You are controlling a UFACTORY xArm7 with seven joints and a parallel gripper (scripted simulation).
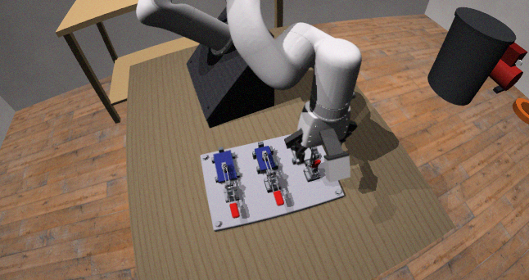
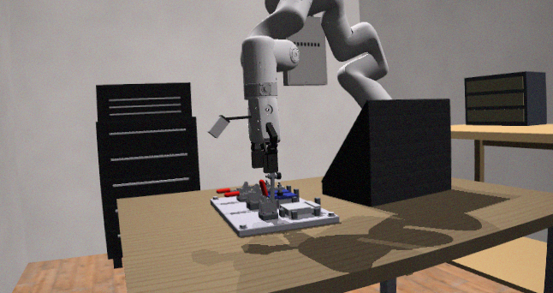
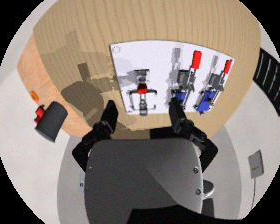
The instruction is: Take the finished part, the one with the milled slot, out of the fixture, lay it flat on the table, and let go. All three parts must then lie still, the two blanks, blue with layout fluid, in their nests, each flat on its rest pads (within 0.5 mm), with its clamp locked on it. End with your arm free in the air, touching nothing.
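Now: the grey finished part 90 mm behind my hand, 10 mm to the left of it and 110 mm below it. Also, from my hand: grey fixture plate (40 mm behind, 110 mm to the right, 130 mm below).
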